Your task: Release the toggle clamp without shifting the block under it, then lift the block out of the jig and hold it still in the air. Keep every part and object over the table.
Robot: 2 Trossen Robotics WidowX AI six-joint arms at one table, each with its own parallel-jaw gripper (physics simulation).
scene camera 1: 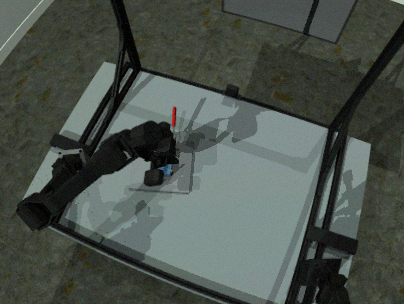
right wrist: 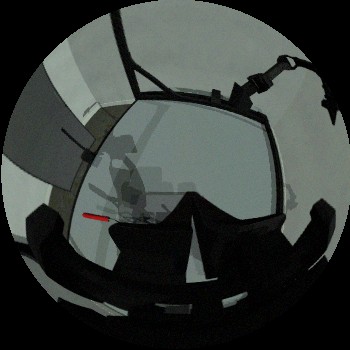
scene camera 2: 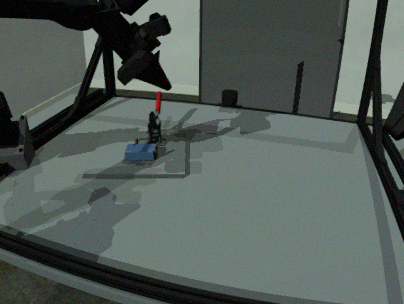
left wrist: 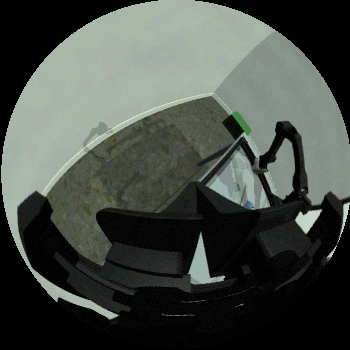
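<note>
The blue block sits low in the jig, between small pins. The toggle clamp stands behind it in scene camera 2, its red handle pointing up. Whether the clamp's arm touches the block is too small to tell. My right gripper is shut and empty, pointing down, above and to the right of the handle tip in scene camera 2. It partly covers the block in scene camera 1. The block is hidden in the right wrist view. My left gripper is shut and empty, away from the jig.
The white table has dark frame rails along its edges and posts at its sides. A small black box stands at the far edge. The right arm reaches over the left part of the table in scene camera 1. Shadows cross the jig.
</note>
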